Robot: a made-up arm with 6 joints.
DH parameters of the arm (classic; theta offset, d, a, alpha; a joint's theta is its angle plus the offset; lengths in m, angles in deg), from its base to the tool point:
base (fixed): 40.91 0 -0.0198 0
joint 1: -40.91 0.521 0.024 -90
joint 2: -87.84 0 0.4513 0
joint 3: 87.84 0.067 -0.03 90
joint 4: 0 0.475 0.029 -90
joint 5: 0 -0.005 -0.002 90
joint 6: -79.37 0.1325 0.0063 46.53
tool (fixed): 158.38 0.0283 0 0
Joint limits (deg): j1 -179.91..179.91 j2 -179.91..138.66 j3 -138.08..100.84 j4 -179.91..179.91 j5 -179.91..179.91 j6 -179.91..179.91
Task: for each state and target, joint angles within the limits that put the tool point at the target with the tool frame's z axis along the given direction. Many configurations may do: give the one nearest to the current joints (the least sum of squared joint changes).
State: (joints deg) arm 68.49 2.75 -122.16 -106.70 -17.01 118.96
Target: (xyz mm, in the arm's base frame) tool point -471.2 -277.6 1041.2 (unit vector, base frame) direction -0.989 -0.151 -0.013
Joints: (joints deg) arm 44.55 2.23 -88.46 -143.83 -56.68 124.50
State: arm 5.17 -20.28 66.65 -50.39 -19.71 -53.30
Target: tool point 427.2 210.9 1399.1 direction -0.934 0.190 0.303
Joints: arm 14.74 26.75 15.13 -22.94 -63.79 -15.46
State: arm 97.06 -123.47 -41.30 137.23 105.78 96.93
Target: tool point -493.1 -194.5 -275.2 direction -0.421 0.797 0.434
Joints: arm 48.12 -143.71 -0.15 116.31 83.26 137.99
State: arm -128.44 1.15 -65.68 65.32 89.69 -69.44
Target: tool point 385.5 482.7 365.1 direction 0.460 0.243 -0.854
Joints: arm -109.69 -47.14 -102.74 70.26 63.02 -27.42
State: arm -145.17 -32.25 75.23 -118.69 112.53 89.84
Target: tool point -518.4 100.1 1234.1 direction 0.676 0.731 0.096
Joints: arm -179.82 12.12 44.81 -85.44 89.72 125.06
